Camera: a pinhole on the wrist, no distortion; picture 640 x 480 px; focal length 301.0 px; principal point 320.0 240.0 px. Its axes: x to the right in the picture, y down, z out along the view. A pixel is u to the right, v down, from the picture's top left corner.
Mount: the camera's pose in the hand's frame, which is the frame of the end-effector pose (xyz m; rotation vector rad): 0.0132 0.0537 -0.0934 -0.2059 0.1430 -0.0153
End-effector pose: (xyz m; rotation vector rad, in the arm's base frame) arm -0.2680 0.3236 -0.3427 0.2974 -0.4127 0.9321
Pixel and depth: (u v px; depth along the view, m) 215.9 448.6 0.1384
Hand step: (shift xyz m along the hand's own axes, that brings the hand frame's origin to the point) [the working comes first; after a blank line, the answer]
In the camera's frame: -0.0479 0.0959 0.1384

-0.0143 0.1771 0.0277
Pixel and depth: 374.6 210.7 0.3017
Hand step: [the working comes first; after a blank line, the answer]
In the camera's frame: 0.0547 -0.0294 0.3017

0.1105 0.0845 0.1972
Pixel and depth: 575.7 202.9 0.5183
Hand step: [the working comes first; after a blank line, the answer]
In the camera's frame: 0.4403 -0.0639 0.5183

0.5231 0.0831 0.3602
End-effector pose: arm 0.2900 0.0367 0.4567 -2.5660 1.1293 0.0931
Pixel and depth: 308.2 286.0 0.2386
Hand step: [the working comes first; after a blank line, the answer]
In the camera's frame: -0.0094 0.0365 0.2386

0.0381 0.1380 0.1316
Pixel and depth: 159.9 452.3 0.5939
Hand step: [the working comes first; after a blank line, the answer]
In the camera's frame: -0.3159 0.4189 0.5939

-0.2143 0.5935 0.4403
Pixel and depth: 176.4 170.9 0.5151
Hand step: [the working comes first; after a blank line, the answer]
In the camera's frame: -0.2457 -0.1183 0.5151

-0.1564 0.0497 0.4642
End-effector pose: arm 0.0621 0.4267 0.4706 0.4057 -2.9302 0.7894
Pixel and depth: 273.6 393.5 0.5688
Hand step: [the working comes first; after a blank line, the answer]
In the camera's frame: -0.0877 0.2901 0.5688

0.0079 0.4555 0.4105
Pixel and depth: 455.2 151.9 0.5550
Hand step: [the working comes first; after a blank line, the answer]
In the camera's frame: 0.2493 -0.1624 0.5550

0.3392 -0.0003 0.4426
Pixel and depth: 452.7 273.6 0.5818
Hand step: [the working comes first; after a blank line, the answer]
In the camera's frame: 0.2565 0.0649 0.5818

0.3503 0.2275 0.4210
